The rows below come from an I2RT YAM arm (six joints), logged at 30 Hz.
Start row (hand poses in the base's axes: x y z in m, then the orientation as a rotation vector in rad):
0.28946, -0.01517, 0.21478, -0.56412, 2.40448, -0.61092
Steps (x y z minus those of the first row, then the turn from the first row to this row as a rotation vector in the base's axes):
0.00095, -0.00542, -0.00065, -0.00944, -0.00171, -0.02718
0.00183, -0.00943, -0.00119, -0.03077, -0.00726, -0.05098
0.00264, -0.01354, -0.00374, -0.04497, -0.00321, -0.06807
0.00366, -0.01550, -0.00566, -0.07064, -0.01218, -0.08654
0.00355, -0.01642, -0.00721, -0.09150, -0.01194, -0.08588
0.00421, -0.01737, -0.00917, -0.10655, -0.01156, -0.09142
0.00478, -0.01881, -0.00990, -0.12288, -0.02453, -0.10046
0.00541, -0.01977, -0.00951, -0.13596, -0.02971, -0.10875
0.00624, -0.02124, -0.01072, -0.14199, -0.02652, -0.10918
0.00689, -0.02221, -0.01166, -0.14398, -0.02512, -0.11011
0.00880, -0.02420, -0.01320, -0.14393, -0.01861, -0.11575
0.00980, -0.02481, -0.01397, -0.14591, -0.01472, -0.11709
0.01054, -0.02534, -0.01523, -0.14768, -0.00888, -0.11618
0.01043, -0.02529, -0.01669, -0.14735, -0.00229, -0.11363
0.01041, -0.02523, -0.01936, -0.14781, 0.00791, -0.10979
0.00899, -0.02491, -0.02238, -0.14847, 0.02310, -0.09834
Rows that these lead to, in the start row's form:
0.29041, -0.02059, 0.21413, -0.53547, 2.41242, -0.63441
0.29129, -0.02460, 0.21359, -0.51395, 2.41274, -0.67165
0.29210, -0.02871, 0.21104, -0.50132, 2.42047, -0.69598
0.29312, -0.03067, 0.20912, -0.48619, 2.41371, -0.73672
0.29301, -0.03159, 0.20757, -0.49565, 2.40909, -0.76225
0.29367, -0.03254, 0.20561, -0.49536, 2.40809, -0.78322
0.29424, -0.03398, 0.20488, -0.48575, 2.39523, -0.80858
0.29487, -0.03494, 0.20527, -0.47897, 2.39013, -0.82876
0.29570, -0.03641, 0.20406, -0.48223, 2.39182, -0.83610
0.29635, -0.03738, 0.20312, -0.48251, 2.39299, -0.83883
0.29826, -0.03937, 0.20158, -0.47848, 2.40128, -0.84060
0.29926, -0.03998, 0.20081, -0.47931, 2.40498, -0.84328
0.30000, -0.04051, 0.19955, -0.48357, 2.40978, -0.84456
0.29989, -0.04046, 0.19809, -0.48929, 2.41522, -0.84246
0.29987, -0.04040, 0.19542, -0.49841, 2.42341, -0.84044
0.29845, -0.04008, 0.19240, -0.51896, 2.43342, -0.83486

